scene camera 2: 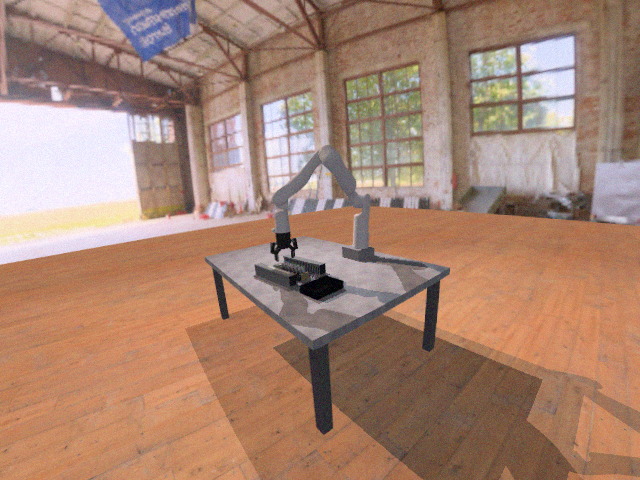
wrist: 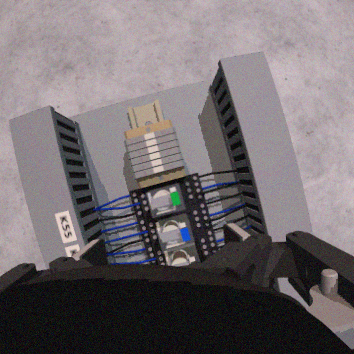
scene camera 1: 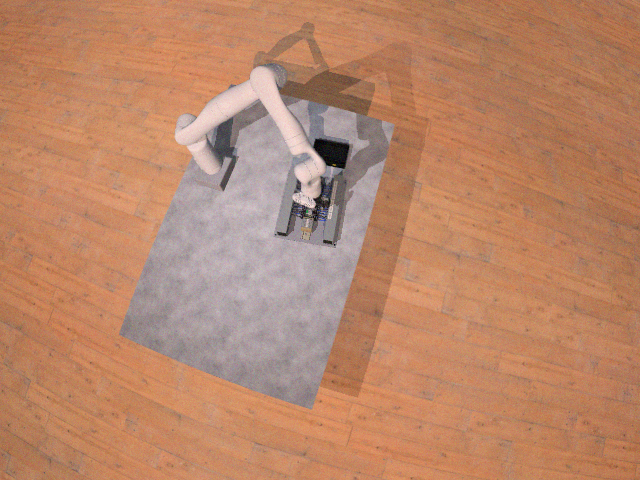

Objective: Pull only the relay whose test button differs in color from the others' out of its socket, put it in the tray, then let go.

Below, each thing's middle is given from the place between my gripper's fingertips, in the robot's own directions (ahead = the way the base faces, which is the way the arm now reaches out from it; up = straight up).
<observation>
I see my gripper 80 mm above the relay panel (scene camera 1: 294, 233), 10 mm to the right of it and 10 mm past it.
</observation>
